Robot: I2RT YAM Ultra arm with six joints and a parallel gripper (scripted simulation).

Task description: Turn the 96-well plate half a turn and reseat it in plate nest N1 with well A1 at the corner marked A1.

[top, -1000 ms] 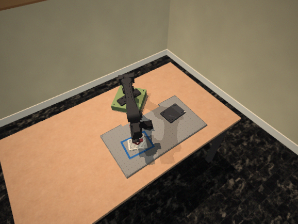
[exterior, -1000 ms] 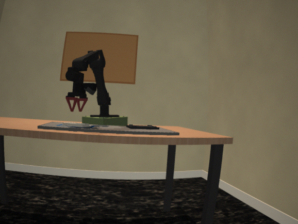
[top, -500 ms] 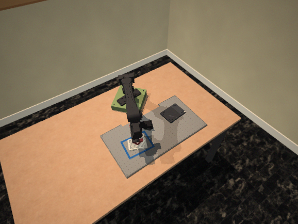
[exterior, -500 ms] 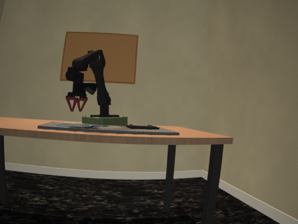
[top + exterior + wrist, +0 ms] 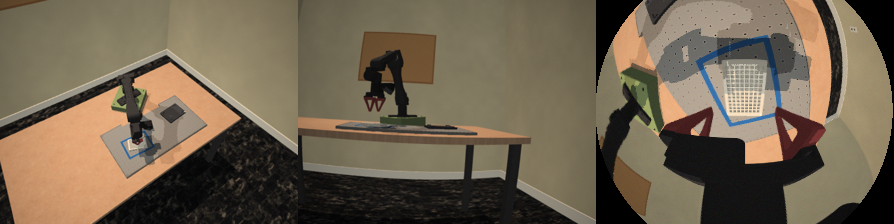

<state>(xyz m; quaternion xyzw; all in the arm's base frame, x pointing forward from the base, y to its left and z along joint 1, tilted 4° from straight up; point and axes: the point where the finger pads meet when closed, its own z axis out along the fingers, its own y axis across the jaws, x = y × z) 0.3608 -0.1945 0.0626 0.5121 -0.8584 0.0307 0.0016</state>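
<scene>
Now: the white 96-well plate 8 cm below my hand. The rest, counted from my hand: black plate nest N1: 4 cm behind, 38 cm to the left, 8 cm below.
</scene>
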